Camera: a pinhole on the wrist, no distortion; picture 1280 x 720 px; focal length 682.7 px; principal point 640.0 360.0 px. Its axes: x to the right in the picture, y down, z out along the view. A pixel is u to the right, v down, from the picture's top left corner.
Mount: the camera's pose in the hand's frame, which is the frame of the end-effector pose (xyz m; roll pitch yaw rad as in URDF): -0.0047 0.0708 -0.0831 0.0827 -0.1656 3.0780
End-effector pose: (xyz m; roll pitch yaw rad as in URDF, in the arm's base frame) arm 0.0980 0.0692 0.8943 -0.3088 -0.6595 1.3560
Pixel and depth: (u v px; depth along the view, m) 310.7 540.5 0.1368
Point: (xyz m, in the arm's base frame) 0.0573 0.1258 0.9673
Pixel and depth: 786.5 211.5 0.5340
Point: -0.3025 -0.0861 1.1652
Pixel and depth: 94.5 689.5 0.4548
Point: 0.1557 0.1770 1.4265
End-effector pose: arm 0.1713 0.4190 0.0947 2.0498 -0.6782 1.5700
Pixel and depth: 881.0 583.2 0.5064
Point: 0.5561 0.4964 -0.1663
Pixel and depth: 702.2 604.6 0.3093
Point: 0.3724 0.5065 0.0088
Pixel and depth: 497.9 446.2 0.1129
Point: 0.2228 0.4197 0.1525
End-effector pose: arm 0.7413 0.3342 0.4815 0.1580 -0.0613 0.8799
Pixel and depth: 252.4 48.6 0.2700
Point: 0.7235 0.5913 0.6704
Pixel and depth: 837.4 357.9 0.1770
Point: 0.6666 0.3546 0.5915
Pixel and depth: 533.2 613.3 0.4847
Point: 0.9249 0.3376 0.8678
